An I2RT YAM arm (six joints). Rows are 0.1 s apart.
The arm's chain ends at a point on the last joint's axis. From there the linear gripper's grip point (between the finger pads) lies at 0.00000 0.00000 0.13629 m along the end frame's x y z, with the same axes.
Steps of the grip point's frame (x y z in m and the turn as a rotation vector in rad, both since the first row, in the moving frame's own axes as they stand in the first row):
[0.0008, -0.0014, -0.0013, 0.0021, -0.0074, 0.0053]
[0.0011, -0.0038, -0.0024, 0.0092, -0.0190, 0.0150]
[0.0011, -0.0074, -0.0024, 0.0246, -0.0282, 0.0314]
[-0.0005, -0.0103, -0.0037, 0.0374, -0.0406, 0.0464]
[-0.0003, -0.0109, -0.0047, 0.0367, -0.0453, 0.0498]
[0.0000, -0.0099, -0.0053, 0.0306, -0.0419, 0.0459]
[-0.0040, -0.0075, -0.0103, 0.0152, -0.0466, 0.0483]
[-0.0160, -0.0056, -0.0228, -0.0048, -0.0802, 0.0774]
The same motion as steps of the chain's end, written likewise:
[0.0018, -0.0011, -0.0013, 0.0021, -0.0074, 0.0053]
[0.0037, -0.0025, -0.0024, 0.0092, -0.0190, 0.0150]
[0.0049, -0.0040, -0.0023, 0.0246, -0.0282, 0.0314]
[0.0049, -0.0051, -0.0035, 0.0374, -0.0406, 0.0464]
[0.0057, -0.0057, -0.0045, 0.0367, -0.0453, 0.0498]
[0.0056, -0.0056, -0.0051, 0.0306, -0.0419, 0.0459]
[0.0023, -0.0053, -0.0101, 0.0152, -0.0466, 0.0483]
[-0.0051, -0.0058, -0.0224, -0.0048, -0.0802, 0.0774]

